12 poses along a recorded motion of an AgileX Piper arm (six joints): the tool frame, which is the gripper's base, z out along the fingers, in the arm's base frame.
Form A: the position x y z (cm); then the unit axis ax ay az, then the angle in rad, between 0 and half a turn.
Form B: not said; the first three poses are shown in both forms.
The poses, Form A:
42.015, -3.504, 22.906, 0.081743, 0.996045, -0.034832, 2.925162
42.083, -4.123, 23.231, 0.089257, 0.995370, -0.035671, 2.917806
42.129, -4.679, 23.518, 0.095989, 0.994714, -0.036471, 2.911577
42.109, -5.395, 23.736, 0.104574, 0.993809, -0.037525, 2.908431
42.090, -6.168, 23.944, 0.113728, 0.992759, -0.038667, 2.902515
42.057, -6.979, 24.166, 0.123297, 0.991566, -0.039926, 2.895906
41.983, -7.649, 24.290, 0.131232, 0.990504, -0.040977, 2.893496
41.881, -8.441, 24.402, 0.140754, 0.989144, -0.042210, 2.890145
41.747, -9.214, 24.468, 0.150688, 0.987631, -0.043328, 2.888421
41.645, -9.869, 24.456, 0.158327, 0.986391, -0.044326, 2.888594
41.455, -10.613, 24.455, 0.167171, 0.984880, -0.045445, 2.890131
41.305, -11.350, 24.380, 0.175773, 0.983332, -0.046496, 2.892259
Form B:
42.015, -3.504, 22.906, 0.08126, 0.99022, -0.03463, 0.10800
42.083, -4.123, 23.231, 0.08870, 0.98915, -0.03545, 0.11166
42.129, -4.679, 23.518, 0.09535, 0.98814, -0.03623, 0.11475
42.109, -5.395, 23.736, 0.10386, 0.98706, -0.03727, 0.11632
42.090, -6.168, 23.944, 0.11292, 0.98567, -0.03839, 0.11925
42.057, -6.979, 24.166, 0.12237, 0.98409, -0.03963, 0.12253
41.983, -7.649, 24.290, 0.13022, 0.98289, -0.04066, 0.12373
41.881, -8.441, 24.402, 0.13964, 0.98134, -0.04188, 0.12539
41.747, -9.214, 24.468, 0.14948, 0.97973, -0.04298, 0.12625
41.645, -9.869, 24.456, 0.15706, 0.97851, -0.04397, 0.12616
41.455, -10.613, 24.455, 0.16585, 0.97711, -0.04509, 0.12540
41.305, -11.350, 24.380, 0.17441, 0.97570, -0.04614, 0.12434

